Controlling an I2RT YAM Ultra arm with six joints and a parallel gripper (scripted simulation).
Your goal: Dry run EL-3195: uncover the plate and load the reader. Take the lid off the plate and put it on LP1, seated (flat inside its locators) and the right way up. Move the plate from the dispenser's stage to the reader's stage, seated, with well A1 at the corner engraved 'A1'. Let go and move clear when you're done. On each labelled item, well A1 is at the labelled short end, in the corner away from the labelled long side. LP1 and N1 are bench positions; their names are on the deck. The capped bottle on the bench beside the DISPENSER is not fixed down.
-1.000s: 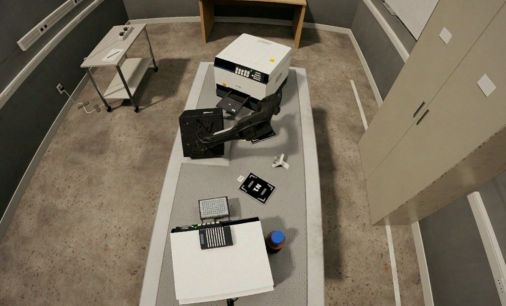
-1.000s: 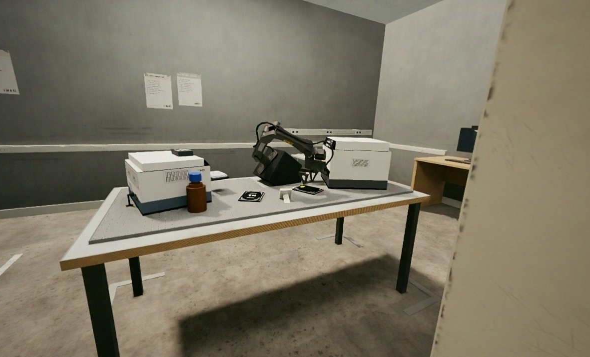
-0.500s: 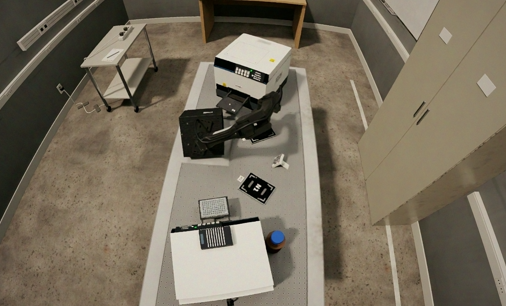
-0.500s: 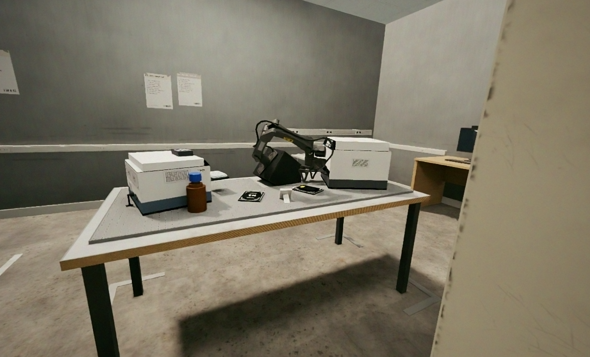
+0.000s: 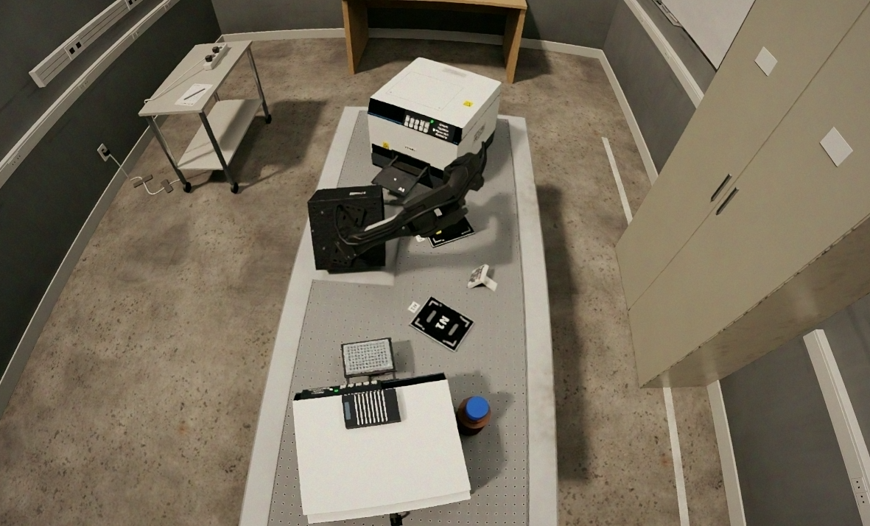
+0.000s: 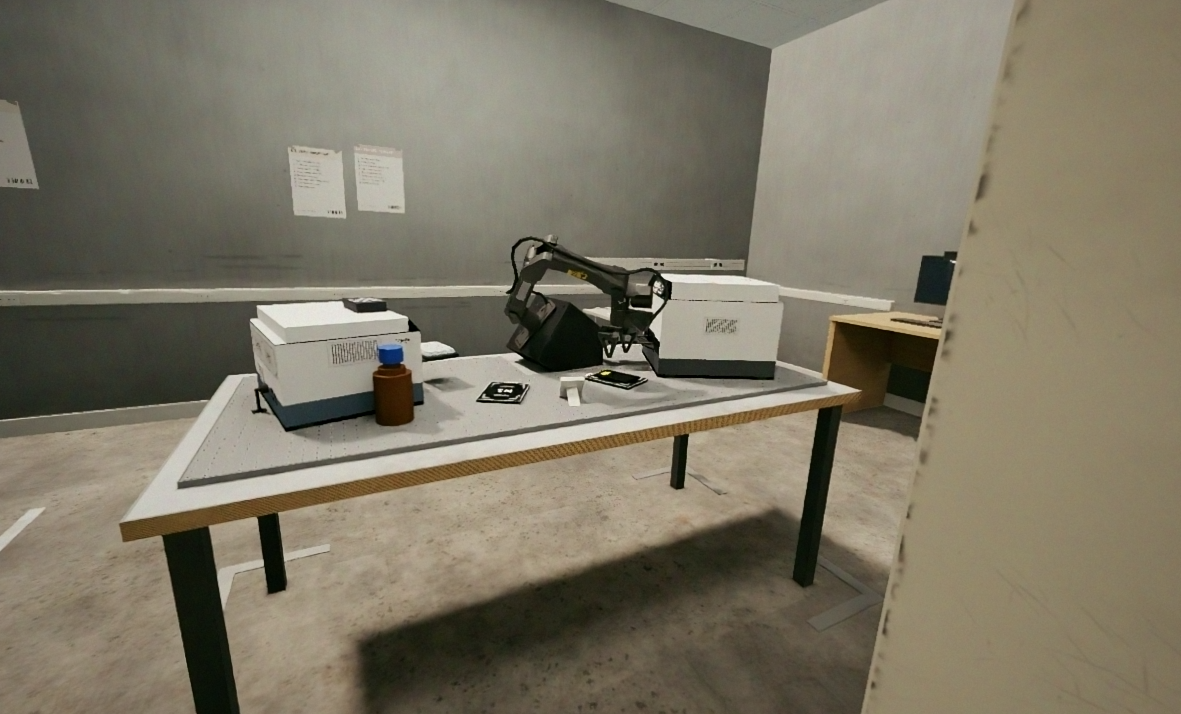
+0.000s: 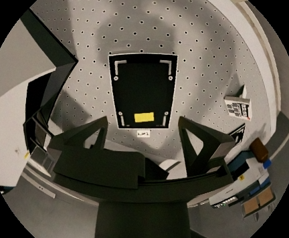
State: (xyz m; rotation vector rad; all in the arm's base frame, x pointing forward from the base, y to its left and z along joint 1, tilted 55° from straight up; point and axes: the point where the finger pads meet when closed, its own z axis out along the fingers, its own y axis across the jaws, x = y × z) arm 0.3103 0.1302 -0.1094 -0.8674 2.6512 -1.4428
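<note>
Right now the well plate is 180 mm behind my hand, 540 mm to the right of it and 10 mm above it. From my hand the other things lie so: blue-capped bottle 120 mm ahead, 670 mm to the right, 20 mm above; then black plate 80 mm below.
</note>
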